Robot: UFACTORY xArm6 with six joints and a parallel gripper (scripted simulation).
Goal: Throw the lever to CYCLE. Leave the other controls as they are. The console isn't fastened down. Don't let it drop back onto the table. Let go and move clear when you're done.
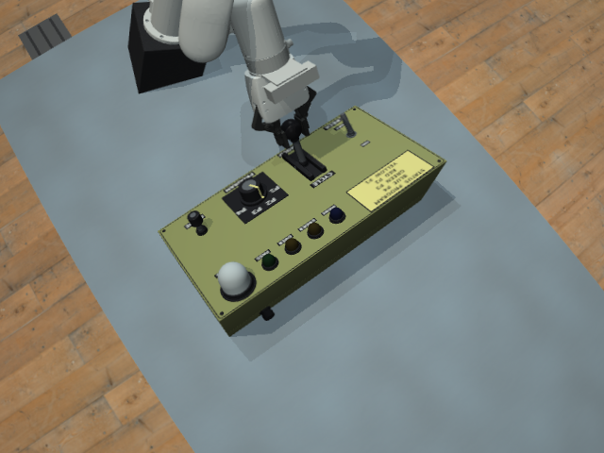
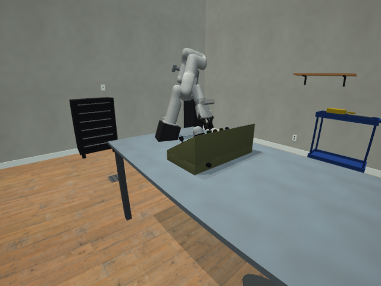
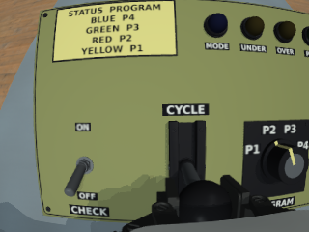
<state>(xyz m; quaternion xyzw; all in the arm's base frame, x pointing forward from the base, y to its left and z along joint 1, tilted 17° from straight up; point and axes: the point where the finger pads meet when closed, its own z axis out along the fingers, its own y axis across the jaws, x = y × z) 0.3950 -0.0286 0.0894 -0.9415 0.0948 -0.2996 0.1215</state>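
Now: the black ball-topped lever 3 cm below my hand and 2 cm ahead of it. From my hand the other things lie so: rotary selector 12 cm to the right, 4 cm below, 3 cm ahead; metal check switch 12 cm to the left, 5 cm below, 4 cm ahead; olive console 7 cm to the right, 7 cm ahead, 6 cm below.
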